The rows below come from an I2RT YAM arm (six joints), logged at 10 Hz.
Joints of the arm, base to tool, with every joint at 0 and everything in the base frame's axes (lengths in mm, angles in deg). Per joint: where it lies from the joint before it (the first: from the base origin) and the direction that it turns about. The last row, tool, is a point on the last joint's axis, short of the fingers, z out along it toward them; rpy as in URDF.
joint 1: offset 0 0 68 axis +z
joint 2: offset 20 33.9 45.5 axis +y
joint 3: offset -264 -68.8 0 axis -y
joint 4: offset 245 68.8 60 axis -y
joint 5: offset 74 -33.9 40.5 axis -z
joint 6: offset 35.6 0 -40.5 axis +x
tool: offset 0 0 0 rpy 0 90 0
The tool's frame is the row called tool.
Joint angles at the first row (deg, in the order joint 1, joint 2, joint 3, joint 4, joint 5, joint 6):
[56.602 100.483 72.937 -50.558 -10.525 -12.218]
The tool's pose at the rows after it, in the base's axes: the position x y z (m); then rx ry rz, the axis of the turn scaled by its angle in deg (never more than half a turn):
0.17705 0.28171 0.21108 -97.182 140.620 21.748
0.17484 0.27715 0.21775 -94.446 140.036 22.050
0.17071 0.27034 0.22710 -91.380 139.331 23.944
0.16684 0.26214 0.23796 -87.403 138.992 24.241
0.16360 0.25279 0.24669 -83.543 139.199 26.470
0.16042 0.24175 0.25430 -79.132 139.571 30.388
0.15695 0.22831 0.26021 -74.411 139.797 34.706
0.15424 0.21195 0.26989 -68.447 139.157 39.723
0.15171 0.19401 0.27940 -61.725 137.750 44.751
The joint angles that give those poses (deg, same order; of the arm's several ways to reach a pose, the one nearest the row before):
[56.741 99.337 72.611 -50.544 -10.432 -11.388]
[56.690 97.177 71.466 -49.481 -9.845 -10.022]
[56.603 94.128 69.938 -48.421 -10.170 -8.356]
[56.470 90.873 68.704 -47.943 -9.248 -6.231]
[55.929 87.717 67.228 -47.397 -9.867 -4.080]
[55.014 84.217 65.241 -46.349 -11.641 -1.535]
[53.744 80.246 62.601 -44.942 -13.744 1.061]
[51.792 75.428 60.151 -43.421 -16.142 3.960]
[49.344 70.216 57.538 -41.421 -18.519 7.117]

